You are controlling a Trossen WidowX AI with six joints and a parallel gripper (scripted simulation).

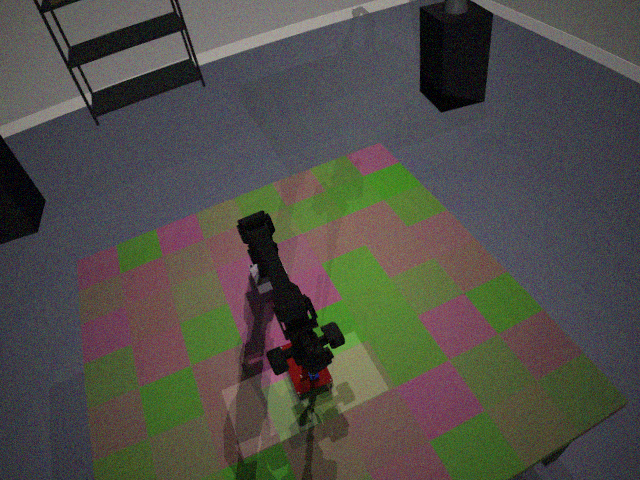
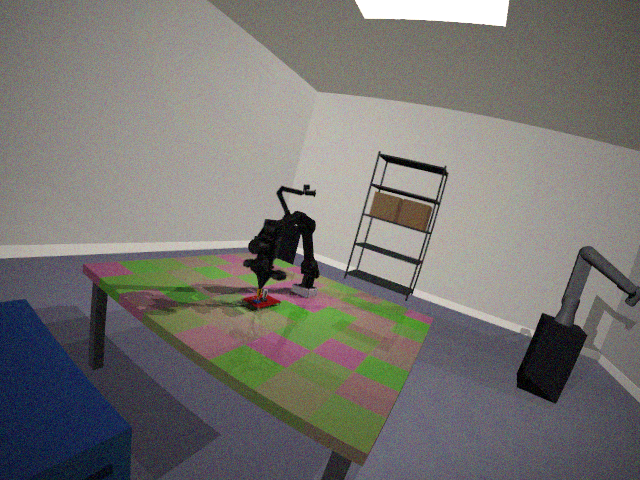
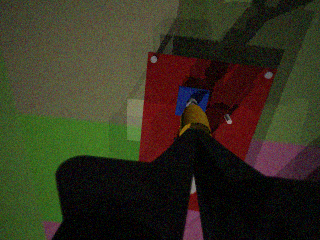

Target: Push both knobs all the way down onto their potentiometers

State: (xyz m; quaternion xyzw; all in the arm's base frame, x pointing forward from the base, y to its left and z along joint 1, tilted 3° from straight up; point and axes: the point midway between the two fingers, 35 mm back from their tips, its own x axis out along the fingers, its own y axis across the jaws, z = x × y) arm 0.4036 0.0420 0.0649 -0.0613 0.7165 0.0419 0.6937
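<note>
Right now my gripper tip is 20 mm above the orange-topped knob. Also, from my gripper tip: white-topped knob (50 mm behind, 30 mm below, 10 mm to the right); blue potentiometer (30 mm below).
</note>
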